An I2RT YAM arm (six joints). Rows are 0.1 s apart.
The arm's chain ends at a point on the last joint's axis. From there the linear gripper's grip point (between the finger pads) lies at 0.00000 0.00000 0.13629 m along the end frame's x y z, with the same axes.
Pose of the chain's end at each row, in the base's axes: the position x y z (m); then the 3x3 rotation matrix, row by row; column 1 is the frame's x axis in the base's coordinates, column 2 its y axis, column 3 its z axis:
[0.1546, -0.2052, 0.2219], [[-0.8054, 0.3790, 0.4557], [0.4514, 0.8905, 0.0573], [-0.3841, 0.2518, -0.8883]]
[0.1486, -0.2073, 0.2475], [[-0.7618, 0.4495, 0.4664], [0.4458, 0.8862, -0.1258], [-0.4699, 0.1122, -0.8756]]
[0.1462, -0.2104, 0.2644], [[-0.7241, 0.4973, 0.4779], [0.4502, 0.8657, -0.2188], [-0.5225, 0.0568, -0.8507]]
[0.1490, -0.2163, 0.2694], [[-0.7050, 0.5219, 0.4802], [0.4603, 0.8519, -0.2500], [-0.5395, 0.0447, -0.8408]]
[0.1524, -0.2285, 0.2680], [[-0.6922, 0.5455, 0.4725], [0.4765, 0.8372, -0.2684], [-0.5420, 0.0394, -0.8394]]
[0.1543, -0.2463, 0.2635], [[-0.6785, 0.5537, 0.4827], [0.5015, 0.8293, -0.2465], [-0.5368, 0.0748, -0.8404]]
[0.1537, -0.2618, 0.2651], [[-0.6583, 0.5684, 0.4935], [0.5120, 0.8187, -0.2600], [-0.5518, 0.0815, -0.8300]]
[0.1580, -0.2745, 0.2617], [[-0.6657, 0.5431, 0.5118], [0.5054, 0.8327, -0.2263], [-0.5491, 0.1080, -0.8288]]
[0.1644, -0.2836, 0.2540], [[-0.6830, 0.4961, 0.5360], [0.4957, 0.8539, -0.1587], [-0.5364, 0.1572, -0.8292]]
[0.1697, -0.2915, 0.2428], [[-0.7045, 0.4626, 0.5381], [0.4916, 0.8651, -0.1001], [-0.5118, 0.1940, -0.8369]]
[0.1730, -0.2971, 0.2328], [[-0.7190, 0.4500, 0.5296], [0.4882, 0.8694, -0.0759], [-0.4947, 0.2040, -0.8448]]
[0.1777, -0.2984, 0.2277], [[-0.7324, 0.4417, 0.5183], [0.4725, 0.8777, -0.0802], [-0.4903, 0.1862, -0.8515]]
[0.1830, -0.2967, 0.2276], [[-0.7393, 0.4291, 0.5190], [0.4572, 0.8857, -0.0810], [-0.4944, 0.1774, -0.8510]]
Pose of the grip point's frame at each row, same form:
[0.2167, -0.1974, 0.1008], [[-0.8054, 0.3790, 0.4557], [0.4514, 0.8905, 0.0573], [-0.3841, 0.2518, -0.8883]]
[0.2122, -0.2244, 0.1282], [[-0.7618, 0.4495, 0.4664], [0.4458, 0.8862, -0.1258], [-0.4699, 0.1122, -0.8756]]
[0.2113, -0.2402, 0.1485], [[-0.7241, 0.4973, 0.4779], [0.4502, 0.8657, -0.2188], [-0.5225, 0.0568, -0.8507]]
[0.2144, -0.2504, 0.1548], [[-0.7050, 0.5219, 0.4802], [0.4603, 0.8519, -0.2500], [-0.5395, 0.0447, -0.8408]]
[0.2168, -0.2651, 0.1536], [[-0.6922, 0.5455, 0.4725], [0.4765, 0.8372, -0.2684], [-0.5420, 0.0394, -0.8394]]
[0.2201, -0.2799, 0.1490], [[-0.6785, 0.5537, 0.4827], [0.5015, 0.8293, -0.2465], [-0.5368, 0.0748, -0.8404]]
[0.2210, -0.2972, 0.1520], [[-0.6583, 0.5684, 0.4935], [0.5120, 0.8187, -0.2600], [-0.5518, 0.0815, -0.8300]]
[0.2278, -0.3053, 0.1487], [[-0.6657, 0.5431, 0.5118], [0.5054, 0.8327, -0.2263], [-0.5491, 0.1080, -0.8288]]
[0.2375, -0.3052, 0.1410], [[-0.6830, 0.4961, 0.5360], [0.4957, 0.8539, -0.1587], [-0.5364, 0.1572, -0.8292]]
[0.2430, -0.3051, 0.1287], [[-0.7045, 0.4626, 0.5381], [0.4916, 0.8651, -0.1001], [-0.5118, 0.1940, -0.8369]]
[0.2452, -0.3074, 0.1177], [[-0.7190, 0.4500, 0.5296], [0.4882, 0.8694, -0.0759], [-0.4947, 0.2040, -0.8448]]
[0.2483, -0.3093, 0.1116], [[-0.7324, 0.4417, 0.5183], [0.4725, 0.8777, -0.0802], [-0.4903, 0.1862, -0.8515]]
[0.2537, -0.3077, 0.1116], [[-0.7393, 0.4291, 0.5190], [0.4572, 0.8857, -0.0810], [-0.4944, 0.1774, -0.8510]]

